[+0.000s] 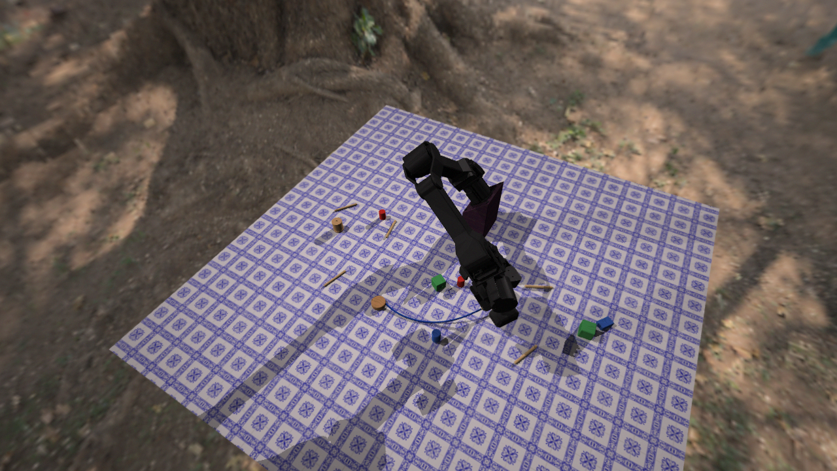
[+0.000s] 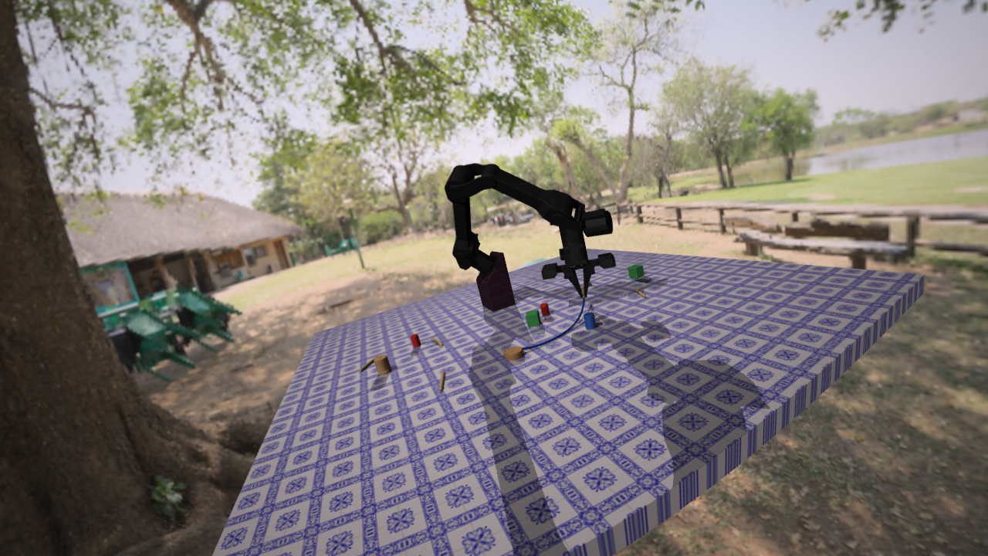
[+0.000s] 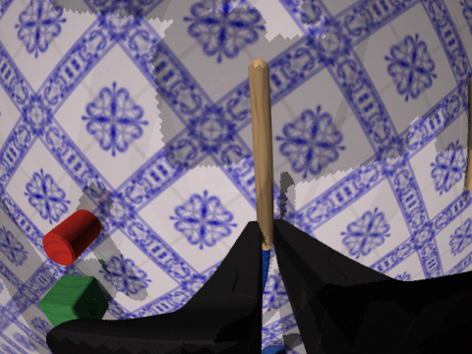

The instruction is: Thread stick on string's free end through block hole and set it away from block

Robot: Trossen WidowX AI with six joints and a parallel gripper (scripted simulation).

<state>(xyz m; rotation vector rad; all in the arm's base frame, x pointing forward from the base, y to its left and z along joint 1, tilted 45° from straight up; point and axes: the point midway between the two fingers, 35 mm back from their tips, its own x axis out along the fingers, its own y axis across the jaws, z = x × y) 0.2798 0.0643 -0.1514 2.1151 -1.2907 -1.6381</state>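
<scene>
The blue cylinder is 130 mm ahead of my gripper tip, 70 mm to the right of it and 10 mm below it. Round my gripper tip: round wooden button: 260 mm to the right, 130 mm ahead, 20 mm below; thin stick: 10 mm to the left, 10 mm behind; string: right at my gripper tip.
</scene>
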